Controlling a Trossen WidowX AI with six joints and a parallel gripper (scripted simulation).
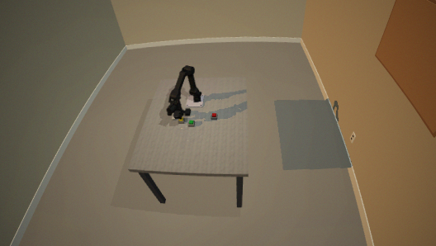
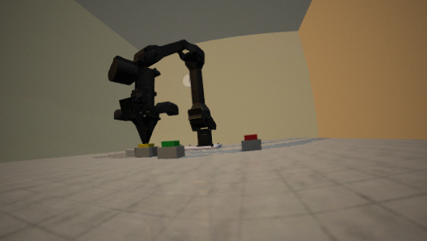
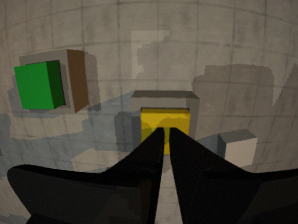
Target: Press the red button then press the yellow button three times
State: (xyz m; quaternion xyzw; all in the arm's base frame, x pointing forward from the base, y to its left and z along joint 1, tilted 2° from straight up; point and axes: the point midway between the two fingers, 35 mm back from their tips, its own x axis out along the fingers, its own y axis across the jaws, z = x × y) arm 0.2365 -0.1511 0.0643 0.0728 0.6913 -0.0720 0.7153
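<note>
The yellow button lies 10 mm below my gripper tip. The rest, counted from my gripper tip: green button 80 mm to the left, 50 mm ahead; then purple button 80 mm behind, 50 mm to the left; then small white block 60 mm to the right, 50 mm behind, 20 mm below.
</note>
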